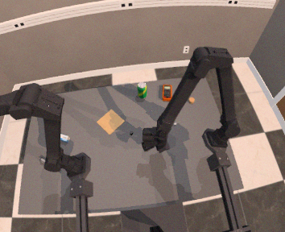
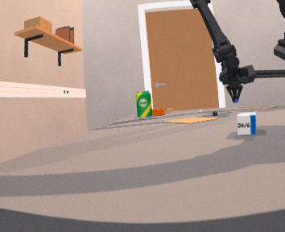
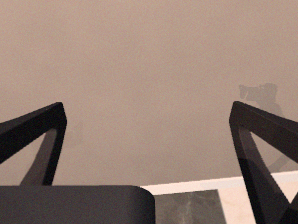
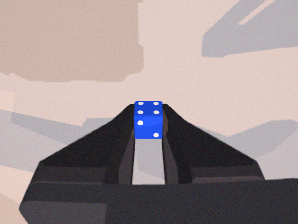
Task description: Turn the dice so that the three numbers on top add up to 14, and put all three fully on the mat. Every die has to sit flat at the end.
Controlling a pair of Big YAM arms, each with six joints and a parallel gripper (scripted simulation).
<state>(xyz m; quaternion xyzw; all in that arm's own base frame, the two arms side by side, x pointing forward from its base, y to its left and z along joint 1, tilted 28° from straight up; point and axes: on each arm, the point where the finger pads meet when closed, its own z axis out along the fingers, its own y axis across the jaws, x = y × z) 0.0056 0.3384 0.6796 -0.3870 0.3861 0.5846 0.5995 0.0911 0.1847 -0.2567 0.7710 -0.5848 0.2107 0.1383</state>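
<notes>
The mat lies 26 cm ahead of my right hand, 28 cm to the left of it and 5 cm below it. The rest, counted from my right hand: blue die: right at my right hand; black die: 15 cm ahead, 15 cm to the left, 4 cm below.
</notes>
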